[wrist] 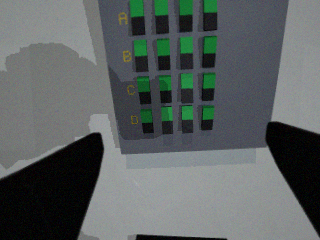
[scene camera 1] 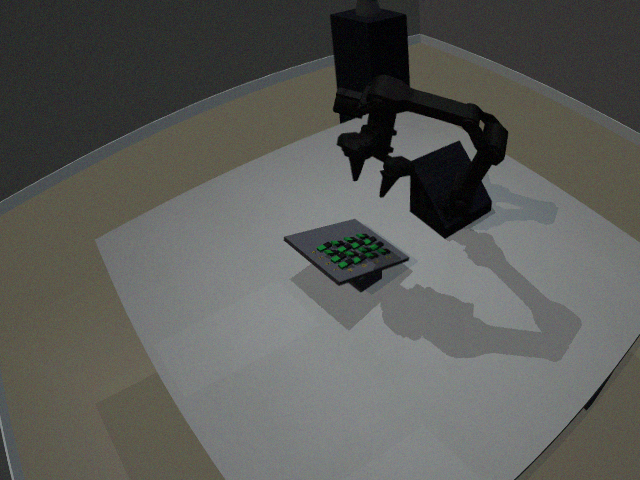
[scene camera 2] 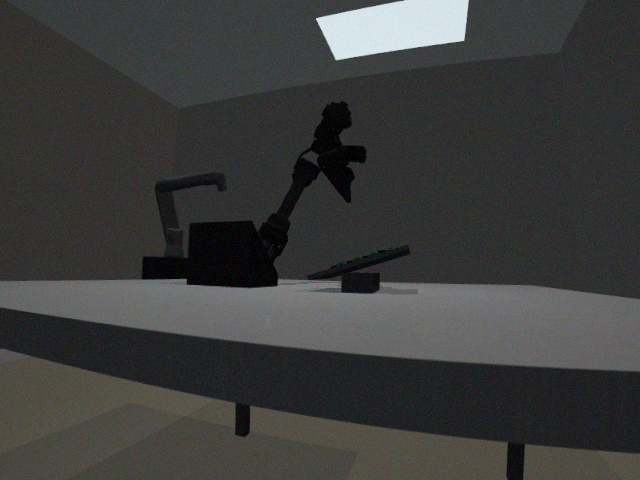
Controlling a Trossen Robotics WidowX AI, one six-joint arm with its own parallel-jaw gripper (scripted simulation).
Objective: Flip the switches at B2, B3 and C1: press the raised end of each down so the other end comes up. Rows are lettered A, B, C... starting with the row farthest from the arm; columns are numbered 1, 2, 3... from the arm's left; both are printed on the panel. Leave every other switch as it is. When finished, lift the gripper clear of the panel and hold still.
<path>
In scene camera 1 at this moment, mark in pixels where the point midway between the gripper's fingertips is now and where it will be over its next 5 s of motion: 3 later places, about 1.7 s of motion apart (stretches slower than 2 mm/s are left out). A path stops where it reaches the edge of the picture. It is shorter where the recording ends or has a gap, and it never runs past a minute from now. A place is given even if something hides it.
The gripper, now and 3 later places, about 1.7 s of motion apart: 368, 188; 349, 251; 353, 228; 348, 245
</path>
